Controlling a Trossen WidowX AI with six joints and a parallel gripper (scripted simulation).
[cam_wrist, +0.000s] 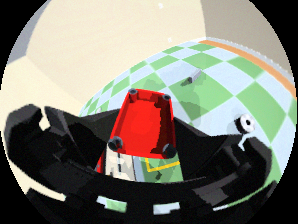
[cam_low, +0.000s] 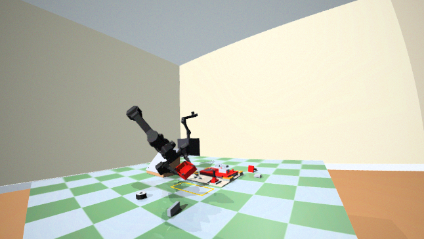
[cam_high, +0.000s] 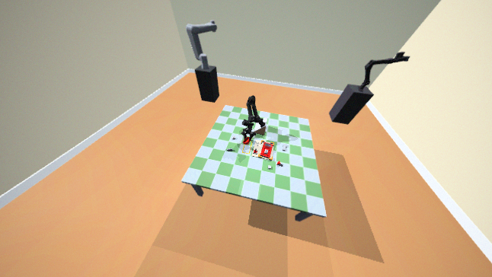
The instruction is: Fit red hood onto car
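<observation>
The red hood is 1 cm below my gripper tip. From my gripper tip the other things lie so: grey engine block: 6 cm ahead, 24 cm to the left, 6 cm below; black wheel: 7 cm behind, 17 cm to the right, 8 cm below; beige jig: 2 cm ahead, 22 cm to the left, 8 cm below.
</observation>
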